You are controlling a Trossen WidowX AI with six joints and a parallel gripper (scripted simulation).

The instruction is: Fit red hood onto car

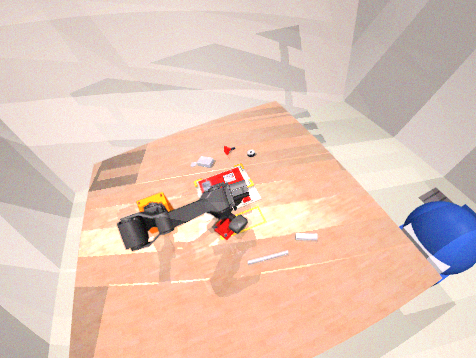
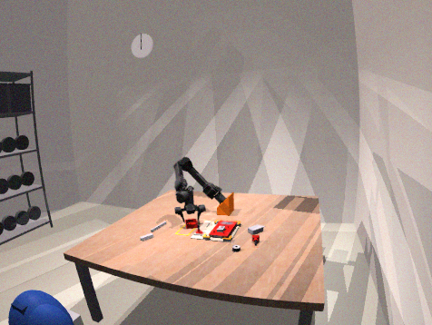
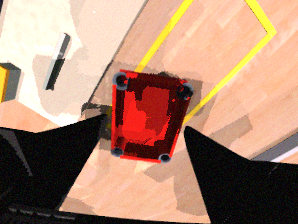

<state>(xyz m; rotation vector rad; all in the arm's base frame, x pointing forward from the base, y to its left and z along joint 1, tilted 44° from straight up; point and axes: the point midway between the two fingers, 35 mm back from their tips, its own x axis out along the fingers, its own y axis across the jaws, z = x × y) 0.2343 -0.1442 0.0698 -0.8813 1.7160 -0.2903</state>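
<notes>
Now: the red hood 10 mm below my gripper tip. From my gripper tip the other things lie so: grey rod 70 mm ahead, 190 mm to the right, 10 mm below.
</notes>
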